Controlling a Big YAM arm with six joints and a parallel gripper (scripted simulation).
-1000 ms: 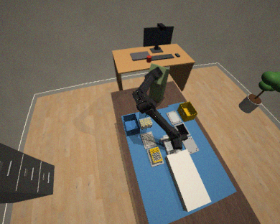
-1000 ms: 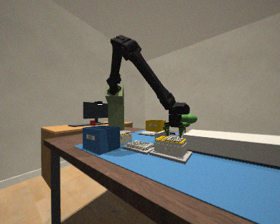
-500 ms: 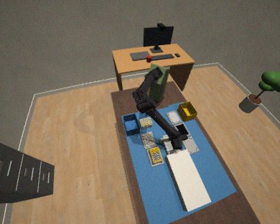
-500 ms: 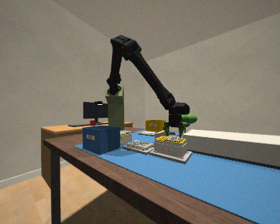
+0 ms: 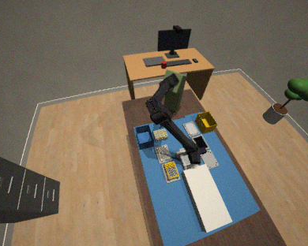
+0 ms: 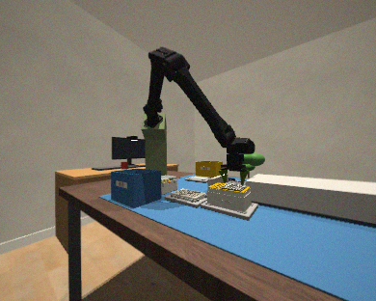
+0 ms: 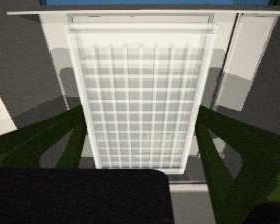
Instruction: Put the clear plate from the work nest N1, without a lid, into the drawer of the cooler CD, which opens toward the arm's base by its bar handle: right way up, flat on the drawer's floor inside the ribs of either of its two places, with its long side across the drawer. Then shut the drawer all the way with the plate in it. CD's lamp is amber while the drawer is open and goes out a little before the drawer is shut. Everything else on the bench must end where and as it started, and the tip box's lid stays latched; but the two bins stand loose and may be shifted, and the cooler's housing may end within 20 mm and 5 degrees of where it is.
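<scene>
My gripper is now 1 cm above the clear plate. Also, from my hand: yellow-topped tip box (20 cm to the right, 3 cm behind, 1 cm above); cooler drawer (3 cm ahead, 2 cm to the right, 2 cm below); grey work nest (15 cm to the left, 11 cm ahead, 4 cm below).
</scene>
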